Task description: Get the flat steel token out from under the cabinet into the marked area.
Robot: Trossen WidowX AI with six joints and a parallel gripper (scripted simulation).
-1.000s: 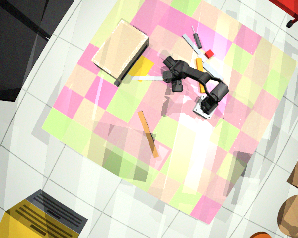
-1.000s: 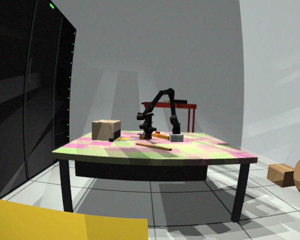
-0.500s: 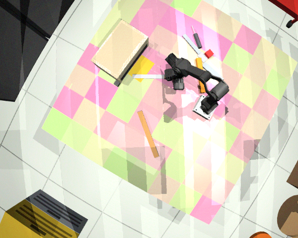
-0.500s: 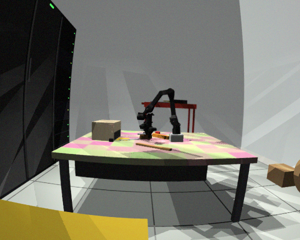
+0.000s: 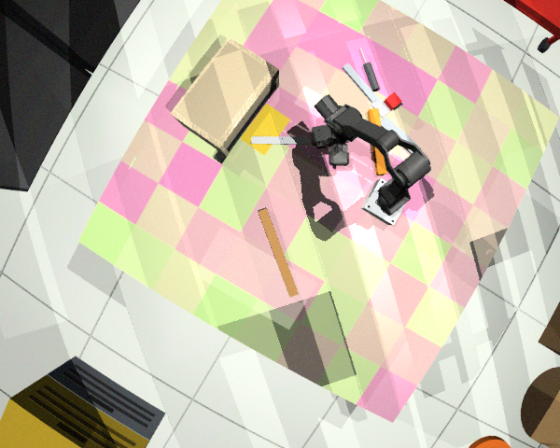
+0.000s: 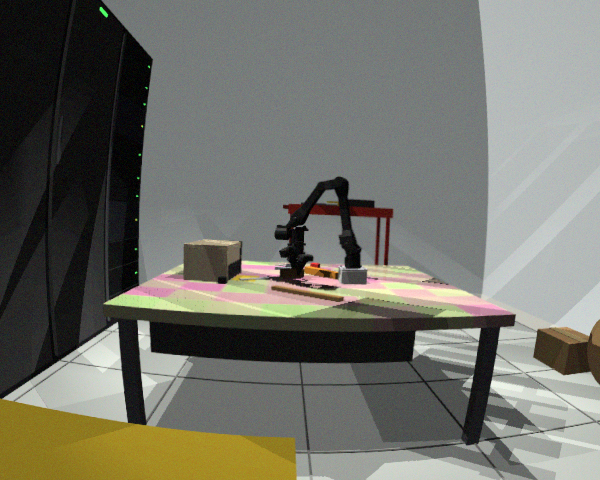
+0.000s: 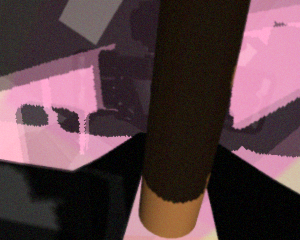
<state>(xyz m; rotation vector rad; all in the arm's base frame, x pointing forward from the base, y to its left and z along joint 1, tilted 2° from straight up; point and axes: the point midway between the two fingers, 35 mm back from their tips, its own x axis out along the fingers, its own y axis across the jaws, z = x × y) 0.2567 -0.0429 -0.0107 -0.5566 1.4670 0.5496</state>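
The grey tool is 210 mm to the right of my gripper tip and 20 mm ahead of it. The rest, counted from my gripper tip: orange bar: 110 mm behind, 90 mm to the right, 10 mm above; then grey bar: 160 mm to the right, 150 mm behind; then red cube: 240 mm to the right, 50 mm behind, 10 mm above.
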